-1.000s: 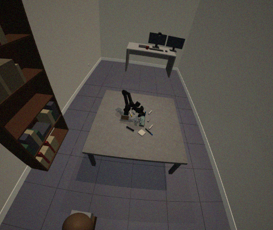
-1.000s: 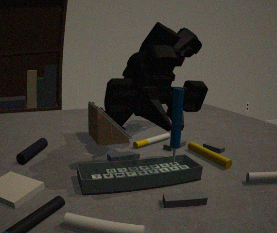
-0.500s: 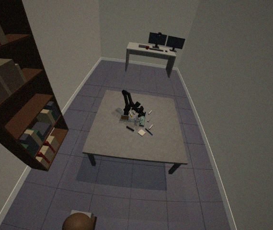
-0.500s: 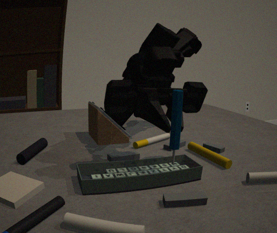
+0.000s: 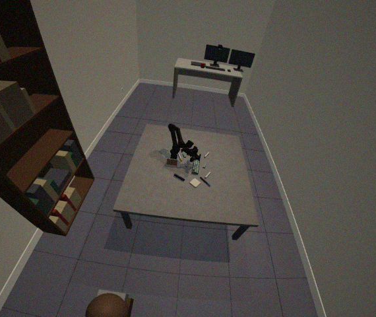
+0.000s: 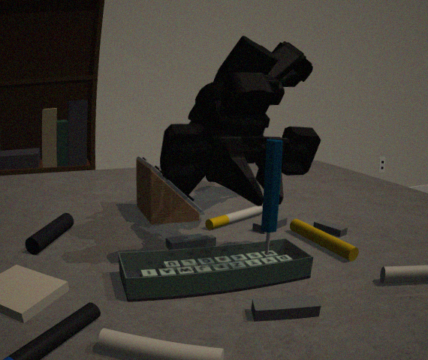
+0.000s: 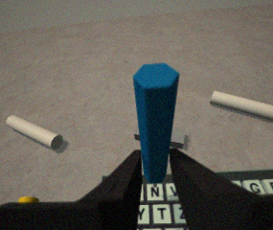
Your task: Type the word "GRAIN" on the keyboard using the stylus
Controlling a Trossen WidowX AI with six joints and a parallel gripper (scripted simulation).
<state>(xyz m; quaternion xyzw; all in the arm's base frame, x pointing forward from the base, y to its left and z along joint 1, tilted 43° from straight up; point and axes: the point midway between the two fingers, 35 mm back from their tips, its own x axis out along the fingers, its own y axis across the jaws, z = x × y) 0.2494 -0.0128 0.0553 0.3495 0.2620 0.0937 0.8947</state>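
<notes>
Right now my gripper tip is 20 mm above the blue stylus. Also, from my gripper tip: keyboard tray 20 mm behind, 50 mm to the right, 70 mm below; yellow cylinder 70 mm behind, 130 mm to the left, 80 mm below; thin grey tip 50 mm below.
</notes>
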